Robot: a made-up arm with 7 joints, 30 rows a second.
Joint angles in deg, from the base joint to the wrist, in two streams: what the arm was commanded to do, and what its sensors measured. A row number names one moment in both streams.
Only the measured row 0 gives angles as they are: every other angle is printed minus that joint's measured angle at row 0.
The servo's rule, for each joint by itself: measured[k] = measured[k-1] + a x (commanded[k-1-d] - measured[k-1]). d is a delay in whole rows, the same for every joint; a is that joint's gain. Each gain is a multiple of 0.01, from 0.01 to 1. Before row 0 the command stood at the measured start. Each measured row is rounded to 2 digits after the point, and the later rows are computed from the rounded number. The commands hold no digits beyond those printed.
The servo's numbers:
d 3
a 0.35 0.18 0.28 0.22 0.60 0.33 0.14
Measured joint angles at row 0:
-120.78, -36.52, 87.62, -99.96, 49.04, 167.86, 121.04
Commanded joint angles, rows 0 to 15:
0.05, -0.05, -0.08, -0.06, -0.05, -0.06, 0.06
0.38, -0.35, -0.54, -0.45, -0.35, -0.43, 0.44
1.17, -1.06, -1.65, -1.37, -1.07, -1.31, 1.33
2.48, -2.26, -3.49, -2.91, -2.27, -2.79, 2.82
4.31, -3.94, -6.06, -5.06, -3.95, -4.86, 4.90
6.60, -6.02, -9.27, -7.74, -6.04, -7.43, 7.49
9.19, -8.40, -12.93, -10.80, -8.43, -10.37, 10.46
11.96, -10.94, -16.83, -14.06, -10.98, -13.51, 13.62
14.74, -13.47, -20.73, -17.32, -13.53, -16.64, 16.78
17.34, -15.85, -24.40, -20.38, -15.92, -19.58, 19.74
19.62, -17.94, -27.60, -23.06, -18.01, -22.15, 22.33
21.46, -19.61, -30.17, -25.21, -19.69, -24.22, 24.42
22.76, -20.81, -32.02, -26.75, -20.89, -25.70, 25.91
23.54, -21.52, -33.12, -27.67, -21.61, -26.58, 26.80
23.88, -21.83, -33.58, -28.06, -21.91, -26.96, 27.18
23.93, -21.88, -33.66, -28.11, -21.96, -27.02, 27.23
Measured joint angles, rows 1 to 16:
0.00, 0.00, 0.00, 0.00, 0.00, 0.00, 0.00
0.00, 0.00, 0.00, 0.00, 0.00, 0.00, 0.00
0.00, 0.00, 0.00, 0.00, 0.00, 0.00, 0.00
0.02, -0.01, -0.02, -0.01, -0.03, -0.02, 0.01
0.15, -0.07, -0.17, -0.11, -0.22, -0.16, 0.07
0.51, -0.25, -0.58, -0.39, -0.73, -0.54, 0.25
1.20, -0.61, -1.39, -0.94, -1.65, -1.28, 0.61
2.29, -1.21, -2.70, -1.85, -3.03, -2.46, 1.21
3.80, -2.08, -4.54, -3.15, -4.84, -4.10, 2.09
5.69, -3.22, -6.89, -4.83, -6.99, -6.17, 3.26
7.88, -4.61, -9.67, -6.86, -9.38, -8.59, 4.71
10.28, -6.20, -12.77, -9.16, -11.87, -11.25, 6.40
12.75, -7.94, -16.03, -11.63, -14.30, -14.00, 8.27
15.15, -9.74, -19.27, -14.14, -16.53, -16.69, 10.24
17.36, -11.52, -22.32, -16.58, -18.43, -19.17, 12.23
19.25, -13.19, -25.04, -18.82, -19.91, -21.32, 14.15

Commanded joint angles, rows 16 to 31:
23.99, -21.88, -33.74, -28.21, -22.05, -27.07, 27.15
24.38, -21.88, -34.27, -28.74, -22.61, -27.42, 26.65
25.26, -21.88, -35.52, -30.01, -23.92, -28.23, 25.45
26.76, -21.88, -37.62, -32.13, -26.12, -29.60, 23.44
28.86, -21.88, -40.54, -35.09, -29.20, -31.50, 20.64
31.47, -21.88, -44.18, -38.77, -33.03, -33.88, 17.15
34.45, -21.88, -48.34, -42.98, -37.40, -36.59, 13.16
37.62, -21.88, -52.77, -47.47, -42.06, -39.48, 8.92
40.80, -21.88, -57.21, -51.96, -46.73, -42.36, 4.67
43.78, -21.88, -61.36, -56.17, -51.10, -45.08, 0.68
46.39, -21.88, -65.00, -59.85, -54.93, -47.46, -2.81
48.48, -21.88, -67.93, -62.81, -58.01, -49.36, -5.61
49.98, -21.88, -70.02, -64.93, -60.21, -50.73, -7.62
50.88, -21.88, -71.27, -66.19, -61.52, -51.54, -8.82
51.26, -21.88, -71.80, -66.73, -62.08, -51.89, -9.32
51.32, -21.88, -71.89, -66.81, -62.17, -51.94, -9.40
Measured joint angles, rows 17 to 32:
20.75, -14.69, -27.30, -20.77, -20.93, -23.06, 15.92
21.85, -15.98, -29.06, -22.37, -21.52, -24.35, 17.50
22.58, -17.04, -30.35, -23.63, -21.78, -25.23, 18.86
23.07, -17.91, -31.30, -24.64, -21.94, -25.84, 20.02
23.53, -18.62, -32.13, -25.54, -22.34, -26.36, 20.95
24.14, -19.21, -33.08, -26.52, -23.29, -26.98, 21.58
25.06, -19.69, -34.35, -27.75, -24.99, -27.84, 21.84
26.39, -20.08, -36.08, -29.36, -27.52, -29.05, 21.67
28.17, -20.40, -38.35, -31.43, -30.83, -30.64, 21.04
30.37, -20.67, -41.15, -33.97, -34.77, -32.60, 19.94
32.91, -20.89, -44.40, -36.94, -39.14, -34.87, 18.40
35.67, -21.07, -47.99, -40.24, -43.69, -37.34, 16.48
38.51, -21.22, -51.73, -43.74, -48.14, -39.89, 14.27
41.27, -21.34, -55.45, -47.28, -52.21, -42.39, 11.88
43.79, -21.44, -58.94, -50.70, -55.69, -44.69, 9.43
45.96, -21.52, -62.04, -53.83, -58.40, -46.68, 7.04

